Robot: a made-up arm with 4 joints. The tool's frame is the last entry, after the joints. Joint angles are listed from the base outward. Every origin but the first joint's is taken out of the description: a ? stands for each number. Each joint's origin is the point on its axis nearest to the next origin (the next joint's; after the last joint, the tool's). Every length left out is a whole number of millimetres.
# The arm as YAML. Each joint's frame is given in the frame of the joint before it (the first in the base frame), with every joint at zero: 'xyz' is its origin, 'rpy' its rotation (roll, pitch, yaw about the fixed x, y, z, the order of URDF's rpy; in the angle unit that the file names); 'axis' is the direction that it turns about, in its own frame. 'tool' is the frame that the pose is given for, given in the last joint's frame.
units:
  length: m
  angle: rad
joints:
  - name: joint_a
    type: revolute
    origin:
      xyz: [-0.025, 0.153, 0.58]
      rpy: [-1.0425, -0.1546, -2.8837]
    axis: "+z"
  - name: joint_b
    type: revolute
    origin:
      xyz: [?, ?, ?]
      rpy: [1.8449, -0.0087, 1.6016]
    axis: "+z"
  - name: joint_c
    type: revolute
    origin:
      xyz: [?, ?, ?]
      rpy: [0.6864, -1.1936, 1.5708]
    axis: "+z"
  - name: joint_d
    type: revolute
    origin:
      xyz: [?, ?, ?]
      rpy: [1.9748, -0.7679, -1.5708]
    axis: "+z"
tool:
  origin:
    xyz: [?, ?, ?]
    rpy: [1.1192, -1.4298, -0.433]
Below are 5 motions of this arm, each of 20 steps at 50 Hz.
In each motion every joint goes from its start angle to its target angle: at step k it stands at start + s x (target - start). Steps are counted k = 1, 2, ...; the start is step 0. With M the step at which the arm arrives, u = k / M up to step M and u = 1 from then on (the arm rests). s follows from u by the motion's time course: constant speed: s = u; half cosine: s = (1 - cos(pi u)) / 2; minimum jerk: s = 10 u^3 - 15 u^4 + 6 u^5.
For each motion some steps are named. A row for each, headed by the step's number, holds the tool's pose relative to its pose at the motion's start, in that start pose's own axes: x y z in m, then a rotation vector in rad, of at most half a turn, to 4 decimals.
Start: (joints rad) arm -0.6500 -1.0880 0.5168 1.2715
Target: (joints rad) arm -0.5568 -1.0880 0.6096 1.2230
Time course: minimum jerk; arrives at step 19
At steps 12, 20:
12: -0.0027 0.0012 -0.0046 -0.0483 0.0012 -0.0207
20: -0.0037 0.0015 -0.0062 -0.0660 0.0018 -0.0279

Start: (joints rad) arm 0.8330 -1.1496 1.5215 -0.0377
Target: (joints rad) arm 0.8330 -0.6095 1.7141 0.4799
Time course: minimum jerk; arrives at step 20
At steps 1, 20:
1: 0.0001 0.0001 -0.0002 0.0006 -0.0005 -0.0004
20: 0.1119 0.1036 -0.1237 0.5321 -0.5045 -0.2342

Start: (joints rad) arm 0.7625 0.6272 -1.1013 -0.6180
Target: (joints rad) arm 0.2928 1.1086 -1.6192 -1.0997
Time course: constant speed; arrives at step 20
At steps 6, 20:
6: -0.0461 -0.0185 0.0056 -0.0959 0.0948 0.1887
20: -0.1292 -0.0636 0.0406 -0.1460 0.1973 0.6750

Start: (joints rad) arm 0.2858 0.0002 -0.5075 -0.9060
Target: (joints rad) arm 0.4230 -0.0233 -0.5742 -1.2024
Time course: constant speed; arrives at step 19
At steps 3, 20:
3: 0.0045 -0.0018 -0.0023 -0.0366 -0.0360 0.0002
20: 0.0297 -0.0107 -0.0123 -0.2315 -0.2298 -0.0219

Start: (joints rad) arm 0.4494 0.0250 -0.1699 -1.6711
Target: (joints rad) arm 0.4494 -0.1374 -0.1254 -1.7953
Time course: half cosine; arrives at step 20
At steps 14, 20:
14: 0.0033 -0.0205 0.0147 0.0153 0.0377 -0.0047
20: 0.0042 -0.0263 0.0181 0.0193 0.0474 -0.0046

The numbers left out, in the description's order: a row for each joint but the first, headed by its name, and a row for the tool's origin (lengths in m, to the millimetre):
joint_b: -0.069 0.164 0.0
joint_c: 0.006 -0.193 0.0
joint_d: 0.139 0.079 0.0
tool: 0.031 0.016 0.0

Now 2 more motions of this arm.
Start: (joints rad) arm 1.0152 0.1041 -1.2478 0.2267
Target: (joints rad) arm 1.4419 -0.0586 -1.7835 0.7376
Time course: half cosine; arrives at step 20
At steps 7, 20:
7: 0.0280 -0.0369 0.0071 0.1307 0.0020 0.2683
20: 0.1334 -0.1106 0.0436 0.3789 0.2323 0.9794

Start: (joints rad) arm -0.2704 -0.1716 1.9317 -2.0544
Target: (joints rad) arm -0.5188 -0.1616 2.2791 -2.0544
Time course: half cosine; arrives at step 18
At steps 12, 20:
12: 0.0337 0.0083 0.0666 -0.2455 0.3288 0.1389
20: 0.0497 0.0158 0.0868 -0.3246 0.4418 0.1814

